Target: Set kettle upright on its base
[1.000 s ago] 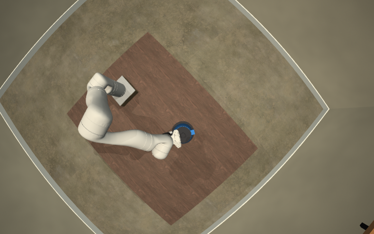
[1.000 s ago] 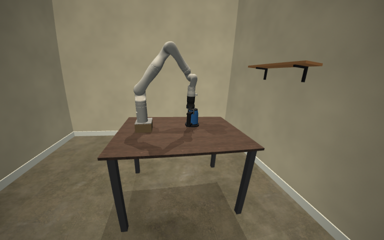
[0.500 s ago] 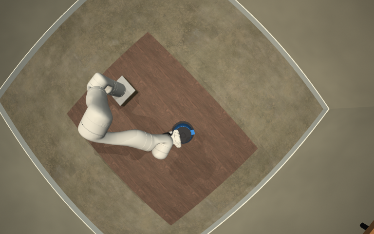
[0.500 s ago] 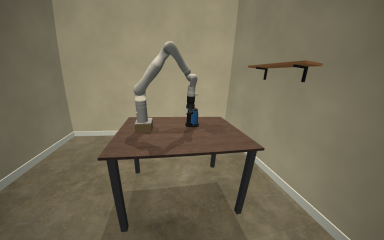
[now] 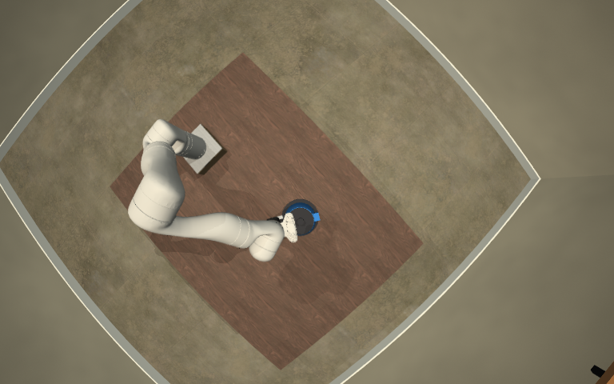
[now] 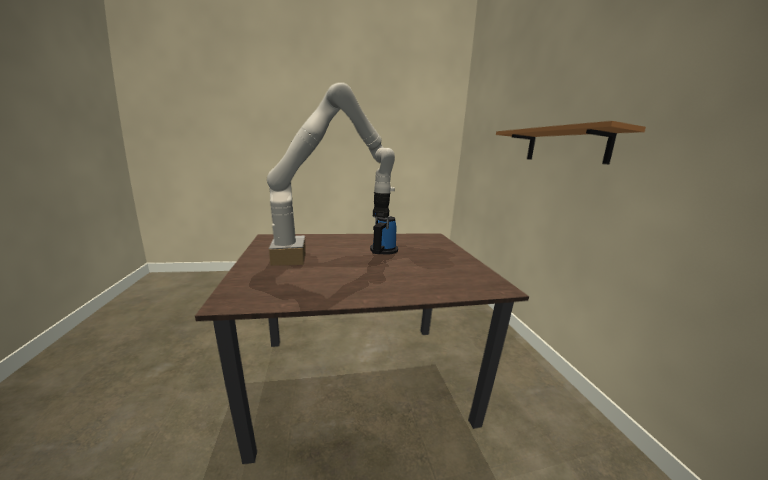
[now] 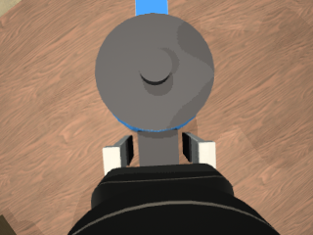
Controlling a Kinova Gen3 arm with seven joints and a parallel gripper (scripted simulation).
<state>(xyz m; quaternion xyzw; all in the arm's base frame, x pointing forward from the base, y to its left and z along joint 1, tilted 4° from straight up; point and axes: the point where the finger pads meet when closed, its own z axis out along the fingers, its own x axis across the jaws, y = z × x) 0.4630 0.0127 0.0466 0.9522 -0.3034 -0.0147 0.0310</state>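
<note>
Right now the blue kettle is 5 cm below my hand, 2 cm to the left of it and 2 cm ahead of it. Also, from my hand: round dark base (14 cm below, 5 cm to the left, 4 cm ahead).
</note>
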